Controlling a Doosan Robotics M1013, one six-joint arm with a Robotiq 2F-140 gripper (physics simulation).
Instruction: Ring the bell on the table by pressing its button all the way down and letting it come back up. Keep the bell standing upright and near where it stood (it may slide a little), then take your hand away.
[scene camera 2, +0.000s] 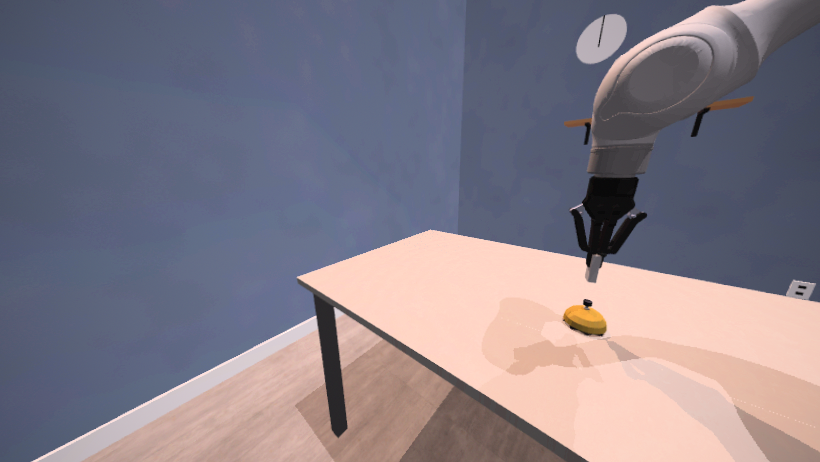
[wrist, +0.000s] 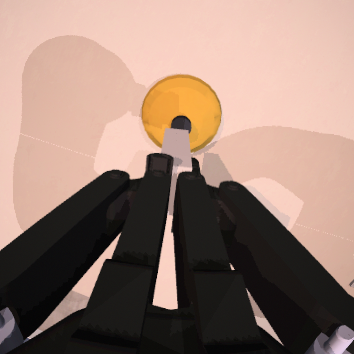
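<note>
A yellow dome bell stands upright on the table. Its black button stands up on top of the dome, with a short bright stem showing under it in the scene view. My gripper is shut with nothing between its fingers. Its pale fingertips point down above the button, with a visible gap between them and the button in the scene view. In the wrist view the fingertips hide the near edge of the button and a small part of the dome.
The table's long front edge runs from the left corner toward the lower right. Blue walls stand behind the table and to the left. A wall shelf and a round clock are on the wall behind the arm. Shadows of the arm fall around the bell.
</note>
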